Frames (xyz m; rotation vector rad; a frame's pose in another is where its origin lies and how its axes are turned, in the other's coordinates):
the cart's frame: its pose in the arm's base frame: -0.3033 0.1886 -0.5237 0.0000 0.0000 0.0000
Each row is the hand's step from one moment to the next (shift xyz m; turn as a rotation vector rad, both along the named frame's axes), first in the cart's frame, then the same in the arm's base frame.
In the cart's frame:
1: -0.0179 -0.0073 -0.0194 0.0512 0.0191 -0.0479
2: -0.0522 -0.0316 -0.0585 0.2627 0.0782 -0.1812
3: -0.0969 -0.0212 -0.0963 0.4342 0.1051 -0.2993
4: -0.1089 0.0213 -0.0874 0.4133 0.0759 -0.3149
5: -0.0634 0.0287 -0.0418 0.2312 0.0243 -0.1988
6: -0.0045 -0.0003 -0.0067 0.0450 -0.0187 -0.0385
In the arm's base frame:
1: -0.0179 -0.0073 -0.0194 0.0512 0.0191 -0.0479
2: -0.0522 -0.0316 -0.0585 0.2627 0.0782 -0.1812
3: -0.0969 -0.0212 -0.0963 0.4342 0.1051 -0.2993
4: -0.1089 0.0213 -0.0874 0.4133 0.0759 -0.3149
5: -0.0634 0.0287 -0.0418 0.2312 0.0243 -0.1988
6: -0.0045 -0.0003 -0.0067 0.0450 -0.0187 -0.0385

